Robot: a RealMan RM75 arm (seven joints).
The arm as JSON. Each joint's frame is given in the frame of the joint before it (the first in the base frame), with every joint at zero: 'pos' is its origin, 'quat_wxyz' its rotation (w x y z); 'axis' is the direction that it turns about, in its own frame. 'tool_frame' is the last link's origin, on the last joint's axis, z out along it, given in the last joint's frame.
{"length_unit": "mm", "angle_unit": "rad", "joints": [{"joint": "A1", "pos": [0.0, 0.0, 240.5], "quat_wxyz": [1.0, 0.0, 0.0, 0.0], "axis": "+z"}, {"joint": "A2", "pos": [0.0, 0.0, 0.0], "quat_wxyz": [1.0, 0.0, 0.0, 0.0], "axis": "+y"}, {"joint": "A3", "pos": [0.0, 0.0, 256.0], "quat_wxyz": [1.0, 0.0, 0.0, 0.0], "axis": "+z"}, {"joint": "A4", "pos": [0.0, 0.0, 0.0], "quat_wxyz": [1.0, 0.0, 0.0, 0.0], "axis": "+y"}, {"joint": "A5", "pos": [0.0, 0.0, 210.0], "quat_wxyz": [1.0, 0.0, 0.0, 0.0], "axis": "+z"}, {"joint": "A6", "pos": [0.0, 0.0, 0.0], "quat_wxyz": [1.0, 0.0, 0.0, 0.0], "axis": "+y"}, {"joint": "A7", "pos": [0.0, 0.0, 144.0], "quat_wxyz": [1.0, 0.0, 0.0, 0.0], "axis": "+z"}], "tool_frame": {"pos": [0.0, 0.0, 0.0], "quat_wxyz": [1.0, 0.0, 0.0, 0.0]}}
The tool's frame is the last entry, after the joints.
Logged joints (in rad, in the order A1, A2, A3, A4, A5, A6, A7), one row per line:
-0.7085 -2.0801 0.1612 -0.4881 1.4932 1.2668 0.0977
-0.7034 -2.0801 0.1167 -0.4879 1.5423 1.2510 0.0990
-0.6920 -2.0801 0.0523 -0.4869 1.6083 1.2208 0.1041
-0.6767 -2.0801 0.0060 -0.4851 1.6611 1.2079 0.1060
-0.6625 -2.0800 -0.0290 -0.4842 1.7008 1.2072 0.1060
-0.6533 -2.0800 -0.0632 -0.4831 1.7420 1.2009 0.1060
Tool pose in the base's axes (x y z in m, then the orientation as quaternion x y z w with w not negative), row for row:
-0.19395 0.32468 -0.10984 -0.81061 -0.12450 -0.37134 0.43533
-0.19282 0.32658 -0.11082 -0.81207 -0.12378 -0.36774 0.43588
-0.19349 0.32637 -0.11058 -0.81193 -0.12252 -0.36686 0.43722
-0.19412 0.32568 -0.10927 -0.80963 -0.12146 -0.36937 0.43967
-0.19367 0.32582 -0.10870 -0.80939 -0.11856 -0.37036 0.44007
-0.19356 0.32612 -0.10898 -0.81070 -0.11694 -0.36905 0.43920
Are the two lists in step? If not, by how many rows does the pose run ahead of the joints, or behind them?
The pose runs 1 row ahead of the joints: the pose in row i belongs to the joints in row i + 1.
